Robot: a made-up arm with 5 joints. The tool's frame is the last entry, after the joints.
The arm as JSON. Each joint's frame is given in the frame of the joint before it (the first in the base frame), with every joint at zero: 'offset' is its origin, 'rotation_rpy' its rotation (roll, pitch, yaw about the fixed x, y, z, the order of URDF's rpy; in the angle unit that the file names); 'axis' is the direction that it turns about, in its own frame. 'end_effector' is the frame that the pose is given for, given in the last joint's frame.
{
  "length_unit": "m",
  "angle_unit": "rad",
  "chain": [
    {
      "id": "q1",
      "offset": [
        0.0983,
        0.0,
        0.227
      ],
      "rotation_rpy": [
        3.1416,
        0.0,
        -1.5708
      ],
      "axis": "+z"
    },
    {
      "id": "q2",
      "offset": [
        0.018,
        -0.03,
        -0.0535
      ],
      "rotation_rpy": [
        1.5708,
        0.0,
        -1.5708
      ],
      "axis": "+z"
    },
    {
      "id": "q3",
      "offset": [
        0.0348,
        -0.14,
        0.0
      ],
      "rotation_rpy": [
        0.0,
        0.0,
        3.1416
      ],
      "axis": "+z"
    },
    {
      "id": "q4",
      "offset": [
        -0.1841,
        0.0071,
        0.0
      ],
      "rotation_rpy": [
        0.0,
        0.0,
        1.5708
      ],
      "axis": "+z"
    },
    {
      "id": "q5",
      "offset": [
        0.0,
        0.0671,
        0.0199
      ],
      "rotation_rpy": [
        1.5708,
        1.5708,
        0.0
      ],
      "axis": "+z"
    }
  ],
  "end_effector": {
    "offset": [
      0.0,
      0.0,
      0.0
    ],
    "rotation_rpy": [
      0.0,
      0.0,
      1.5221
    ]
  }
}
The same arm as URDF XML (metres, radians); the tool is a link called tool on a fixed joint. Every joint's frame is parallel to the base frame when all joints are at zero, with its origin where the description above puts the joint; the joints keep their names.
<robot name="arm">
  <joint name="tool_joint" type="fixed">
    <parent link="link5"/>
    <child link="tool"/>
    <origin xyz="0 0 0" rpy="1.5708 -1.5221 -1.5708"/>
  </joint>
  <joint name="q5" type="continuous">
    <parent link="link4"/>
    <child link="link5"/>
    <origin xyz="0.0671 0.0199 0"/>
    <axis xyz="-1 0 0"/>
  </joint>
  <joint name="q4" type="continuous">
    <parent link="link3"/>
    <child link="link4"/>
    <origin xyz="0.1841 0 0.0071"/>
    <axis xyz="0 1 0"/>
  </joint>
  <joint name="q3" type="continuous">
    <parent link="link2"/>
    <child link="link3"/>
    <origin xyz="0.0348 0 0.14"/>
    <axis xyz="0 1 0"/>
  </joint>
  <joint name="q2" type="continuous">
    <parent link="link1"/>
    <child link="link2"/>
    <origin xyz="0.03 -0.018 0.0535"/>
    <axis xyz="0 1 0"/>
  </joint>
  <joint name="q1" type="continuous">
    <parent link="base"/>
    <child link="link1"/>
    <origin xyz="0.0983 0 0.227"/>
    <axis xyz="0 0 -1"/>
  </joint>
  <link name="base"/>
  <link name="link1"/>
  <link name="link2"/>
  <link name="link3"/>
  <link name="link4"/>
  <link name="link5"/>
  <link name="tool"/>
</robot>

